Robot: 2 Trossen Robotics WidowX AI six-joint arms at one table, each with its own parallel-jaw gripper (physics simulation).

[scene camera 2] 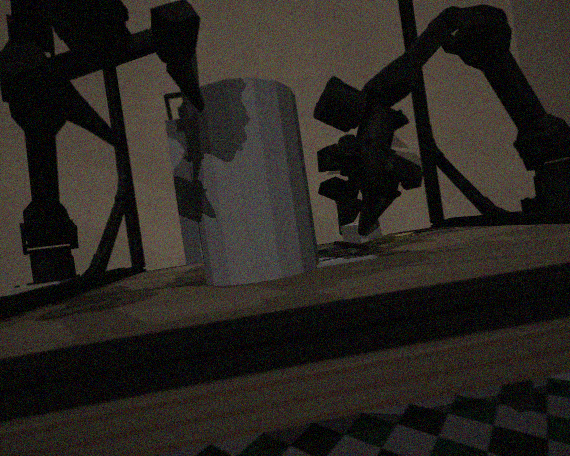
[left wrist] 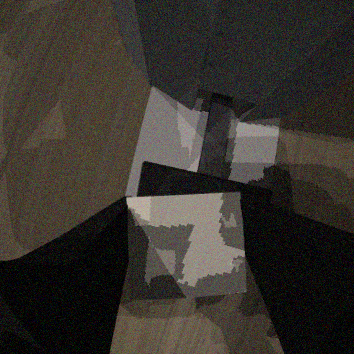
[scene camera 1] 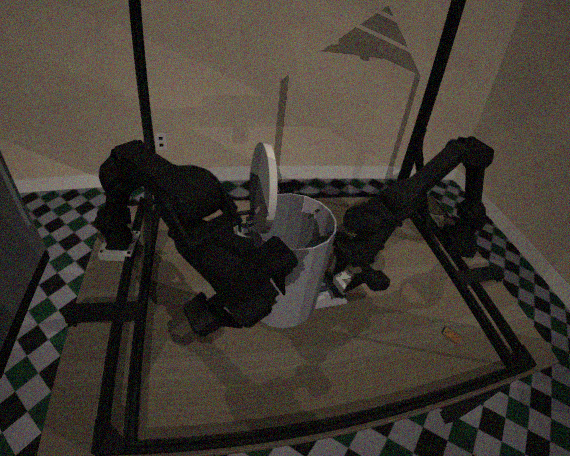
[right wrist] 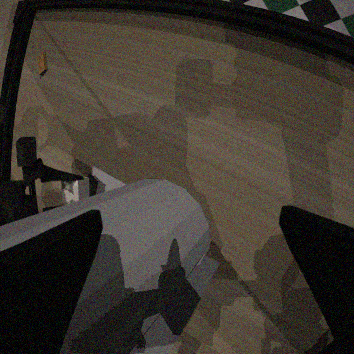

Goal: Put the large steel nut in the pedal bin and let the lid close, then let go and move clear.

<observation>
My right gripper is open, with nothing in its grasp. Also in view: my left gripper and a black pedal.
My left gripper shows as well in the left wrist view, in scene camera 1 and in the right wrist view. My right gripper is seen too in scene camera 1 and in the right wrist view.
</observation>
